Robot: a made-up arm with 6 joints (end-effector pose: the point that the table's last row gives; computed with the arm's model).
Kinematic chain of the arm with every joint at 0, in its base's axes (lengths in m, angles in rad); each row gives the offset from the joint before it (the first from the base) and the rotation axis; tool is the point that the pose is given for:
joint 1: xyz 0 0 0.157 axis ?
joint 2: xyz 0 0 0 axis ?
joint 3: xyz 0 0 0.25 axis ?
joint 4: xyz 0 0 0 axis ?
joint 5: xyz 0.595 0 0 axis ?
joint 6: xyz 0 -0.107 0 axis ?
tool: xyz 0 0 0
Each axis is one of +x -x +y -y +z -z.
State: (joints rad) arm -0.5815 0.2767 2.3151 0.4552 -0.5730 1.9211
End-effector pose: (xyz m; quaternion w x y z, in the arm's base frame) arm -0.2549 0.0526 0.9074 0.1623 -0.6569 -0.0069 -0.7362
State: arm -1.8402 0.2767 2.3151 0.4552 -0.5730 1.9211
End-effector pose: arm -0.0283 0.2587 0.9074 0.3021 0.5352 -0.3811 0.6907
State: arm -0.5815 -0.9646 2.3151 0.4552 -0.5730 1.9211
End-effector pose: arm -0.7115 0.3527 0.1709 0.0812 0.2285 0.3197 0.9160
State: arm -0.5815 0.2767 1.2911 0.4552 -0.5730 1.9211
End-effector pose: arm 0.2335 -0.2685 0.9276 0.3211 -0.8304 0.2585 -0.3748
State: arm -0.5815 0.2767 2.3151 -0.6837 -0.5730 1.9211
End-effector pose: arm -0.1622 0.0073 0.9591 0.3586 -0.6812 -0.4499 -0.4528
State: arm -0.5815 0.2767 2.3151 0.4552 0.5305 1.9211
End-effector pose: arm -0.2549 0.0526 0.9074 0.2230 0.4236 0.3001 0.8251
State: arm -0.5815 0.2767 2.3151 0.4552 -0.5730 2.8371
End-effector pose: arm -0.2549 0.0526 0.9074 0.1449 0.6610 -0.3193 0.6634
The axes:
joint 1: +z
joint 2: +y
joint 3: -y
joint 4: -x
joint 5: -y
joint 6: -x

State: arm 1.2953 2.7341 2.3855 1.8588 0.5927 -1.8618
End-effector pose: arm 0.1594 0.6755 -0.1793 0.5735 -0.1098 0.2279 0.7792
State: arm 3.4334 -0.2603 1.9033 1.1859 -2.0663 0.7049
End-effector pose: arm 0.4472 0.1763 0.8367 0.3302 -0.1237 -0.0328 0.9352
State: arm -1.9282 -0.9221 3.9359 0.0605 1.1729 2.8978
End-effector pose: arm -0.0628 0.1371 -0.2797 0.1696 -0.5729 0.8016 -0.0192
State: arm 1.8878 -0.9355 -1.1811 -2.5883 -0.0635 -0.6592
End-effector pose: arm -0.1994 0.3158 0.1061 0.0459 0.5737 0.8115 -0.1008
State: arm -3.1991 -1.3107 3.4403 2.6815 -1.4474 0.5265
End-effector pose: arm 0.1654 -0.1056 -0.3714 0.1057 0.2358 0.9377 0.2324
